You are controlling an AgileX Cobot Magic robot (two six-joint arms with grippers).
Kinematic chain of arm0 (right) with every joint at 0, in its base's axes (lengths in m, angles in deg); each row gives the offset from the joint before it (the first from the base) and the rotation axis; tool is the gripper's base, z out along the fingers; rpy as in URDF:
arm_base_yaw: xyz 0 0 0.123 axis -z
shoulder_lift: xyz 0 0 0 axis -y
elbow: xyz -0.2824 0 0.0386 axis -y
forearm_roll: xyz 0.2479 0 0.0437 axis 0.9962 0 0.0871
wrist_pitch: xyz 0 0 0 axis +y
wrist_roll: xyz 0.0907 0 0.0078 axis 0.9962 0 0.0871
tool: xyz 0 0 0 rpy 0 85 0
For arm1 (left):
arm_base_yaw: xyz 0 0 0.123 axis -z
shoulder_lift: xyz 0 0 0 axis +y
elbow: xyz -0.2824 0 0.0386 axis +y
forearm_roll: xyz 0.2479 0 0.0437 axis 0.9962 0 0.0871
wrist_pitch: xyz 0 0 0 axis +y
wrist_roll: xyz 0.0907 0 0.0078 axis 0.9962 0 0.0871
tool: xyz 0 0 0 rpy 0 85 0
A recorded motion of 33 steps. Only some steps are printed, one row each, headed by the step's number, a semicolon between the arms.
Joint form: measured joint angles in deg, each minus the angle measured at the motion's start. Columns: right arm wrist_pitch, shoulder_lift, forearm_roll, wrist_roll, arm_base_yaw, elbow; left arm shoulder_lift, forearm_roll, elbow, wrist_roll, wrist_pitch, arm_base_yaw.
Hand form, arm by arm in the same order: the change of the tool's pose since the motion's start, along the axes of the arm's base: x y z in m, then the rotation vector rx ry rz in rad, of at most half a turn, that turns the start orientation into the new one. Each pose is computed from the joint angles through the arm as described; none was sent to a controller.
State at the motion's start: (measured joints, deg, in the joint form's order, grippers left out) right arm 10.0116 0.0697 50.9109 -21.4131 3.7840 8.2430; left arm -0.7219 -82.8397 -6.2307 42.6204 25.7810 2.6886
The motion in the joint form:
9: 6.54 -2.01 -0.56 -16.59 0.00 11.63; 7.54 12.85 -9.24 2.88 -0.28 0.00
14: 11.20 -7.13 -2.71 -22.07 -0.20 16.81; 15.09 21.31 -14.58 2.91 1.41 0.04
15: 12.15 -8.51 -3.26 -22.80 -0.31 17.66; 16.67 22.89 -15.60 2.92 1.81 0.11
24: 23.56 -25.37 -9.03 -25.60 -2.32 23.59; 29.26 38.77 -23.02 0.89 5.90 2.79
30: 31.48 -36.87 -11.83 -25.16 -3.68 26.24; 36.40 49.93 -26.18 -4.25 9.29 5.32
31: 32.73 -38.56 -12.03 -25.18 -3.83 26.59; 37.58 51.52 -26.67 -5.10 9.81 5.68
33: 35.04 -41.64 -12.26 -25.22 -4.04 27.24; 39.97 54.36 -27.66 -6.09 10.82 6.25
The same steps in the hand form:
9: -0.0172 0.0088 0.0565 -0.3269 -0.1247 0.0327; 0.0067 0.0022 0.0381 0.2603 -0.0641 0.0594
14: -0.0119 0.0132 0.0758 -0.4717 -0.0894 0.0770; 0.0217 0.0017 0.0547 0.4142 -0.0250 0.0540
15: -0.0089 0.0139 0.0783 -0.4952 -0.0723 0.0902; 0.0253 0.0015 0.0575 0.4434 -0.0146 0.0494
24: 0.0383 0.0222 0.0774 -0.6394 0.2184 0.3169; 0.0573 -0.0014 0.0685 0.7056 0.0946 -0.0370
30: 0.0700 0.0286 0.0619 -0.6585 0.4470 0.4977; 0.0765 -0.0036 0.0633 0.8404 0.2124 -0.1107
31: 0.0742 0.0296 0.0590 -0.6576 0.4809 0.5263; 0.0798 -0.0039 0.0622 0.8587 0.2328 -0.1214
33: 0.0818 0.0316 0.0536 -0.6523 0.5425 0.5787; 0.0865 -0.0045 0.0601 0.8998 0.2684 -0.1427

